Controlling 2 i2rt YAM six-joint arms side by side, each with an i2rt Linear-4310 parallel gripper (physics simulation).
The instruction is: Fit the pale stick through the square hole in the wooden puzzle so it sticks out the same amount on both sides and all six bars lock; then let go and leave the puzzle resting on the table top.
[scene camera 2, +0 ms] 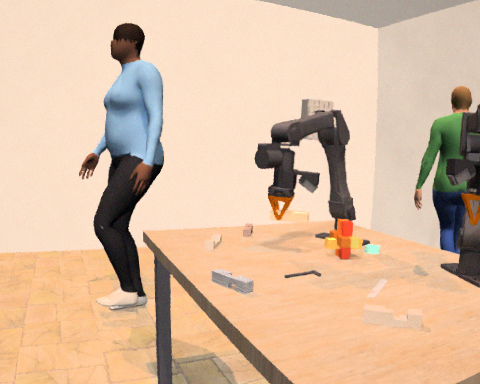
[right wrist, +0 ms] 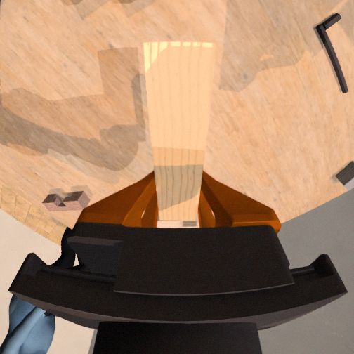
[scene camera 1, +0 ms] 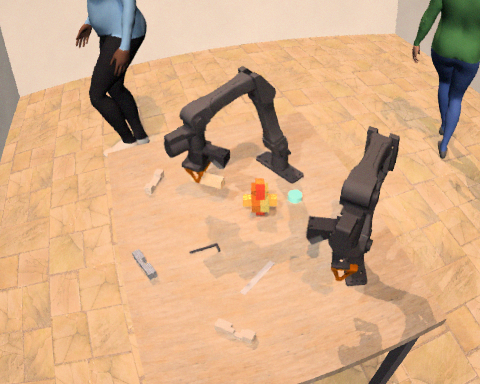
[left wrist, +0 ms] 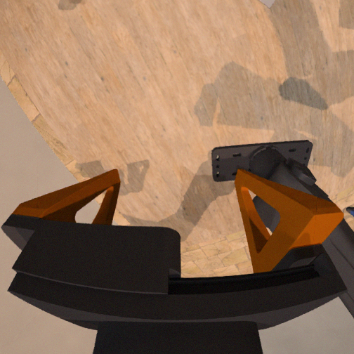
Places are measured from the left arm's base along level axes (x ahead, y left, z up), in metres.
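Where they show: left gripper, fingertip midpoint: point(scene camera 1: 339, 266); right gripper, fingertip midpoint: point(scene camera 2: 279, 218) point(scene camera 1: 199, 179); left arm's base, link origin: point(scene camera 2: 467, 276) point(scene camera 1: 352, 260); right arm's base, link origin: point(scene camera 1: 279, 167).
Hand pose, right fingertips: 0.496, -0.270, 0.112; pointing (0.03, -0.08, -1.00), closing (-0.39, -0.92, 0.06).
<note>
Each offset is from my right fingertips to the top centre of the thing, as dx, dy, dz.
The puzzle point(scene camera 1: 260, 198) point(scene camera 2: 345, 241), a cross of red, orange and yellow bars, stands on the table; its square hole cannot be made out. My right gripper point(scene camera 1: 198, 180) point(scene camera 2: 279, 218) point(right wrist: 177, 175) is shut on the pale stick {-0.029, +0.013, +0.026} point(scene camera 1: 215, 180) point(scene camera 2: 300, 216) point(right wrist: 181, 105) near one end. The stick is about level, above the table, left of the puzzle and apart from it, its free end toward the puzzle's side in scene camera 1. My left gripper point(scene camera 1: 342, 276) point(left wrist: 177, 175) is open and empty, far right of the puzzle; it is partly cut off in scene camera 2.
A teal disc {-0.323, -0.023, -0.093} point(scene camera 1: 295, 196) point(scene camera 2: 372, 249) lies right of the puzzle. A black hex key {-0.027, +0.221, -0.104} point(scene camera 1: 205, 248) point(right wrist: 334, 57), a pale strip {-0.192, +0.323, -0.111} point(scene camera 1: 257, 277), a grey notched bar {+0.161, +0.291, -0.084} point(scene camera 1: 144, 264), pale notched pieces {-0.132, +0.526, -0.084} point(scene camera 1: 235, 331) {+0.193, -0.106, -0.084} point(scene camera 1: 154, 182) and a reddish-brown piece {+0.058, -0.300, -0.084} point(scene camera 2: 248, 230) point(right wrist: 66, 200) lie around.
</note>
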